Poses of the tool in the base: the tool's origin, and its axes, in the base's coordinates. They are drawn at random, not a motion.
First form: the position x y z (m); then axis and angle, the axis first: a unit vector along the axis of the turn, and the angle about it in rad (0 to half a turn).
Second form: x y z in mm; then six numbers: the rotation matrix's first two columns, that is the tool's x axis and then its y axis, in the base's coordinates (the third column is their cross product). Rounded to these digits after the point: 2 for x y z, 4 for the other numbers.
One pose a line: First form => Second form
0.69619, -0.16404, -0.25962, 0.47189, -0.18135, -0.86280, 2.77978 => 696.19, -164.04, -259.62, -0.5043, -0.4710, -0.7237, 0.1398, -0.8716, 0.4698
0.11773, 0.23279, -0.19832, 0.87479, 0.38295, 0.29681, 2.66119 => 117.73, 232.79, -198.32, 0.5571, 0.7692, 0.3129, 0.4949, -0.6101, 0.6187
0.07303, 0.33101, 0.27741, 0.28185, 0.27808, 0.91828, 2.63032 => 73.03, 331.01, 277.41, -0.7234, 0.5960, 0.3485, -0.3026, -0.7274, 0.6160
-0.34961, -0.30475, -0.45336, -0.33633, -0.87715, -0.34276, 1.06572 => -349.61, -304.75, -453.36, 0.5423, -0.1477, 0.8271, 0.4522, 0.8810, -0.1392
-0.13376, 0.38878, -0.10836, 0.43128, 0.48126, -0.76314, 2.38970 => -133.76, 388.78, -108.36, -0.4085, -0.1621, -0.8982, 0.8804, -0.3296, -0.3409
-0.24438, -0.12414, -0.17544, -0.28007, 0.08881, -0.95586, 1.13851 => -244.38, -124.14, -175.44, 0.4645, -0.8824, 0.0749, 0.8535, 0.4235, -0.3036
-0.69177, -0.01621, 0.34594, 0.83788, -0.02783, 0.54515, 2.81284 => -691.77, -16.21, 345.94, 0.4200, 0.1306, 0.8981, -0.2214, -0.9449, 0.2410
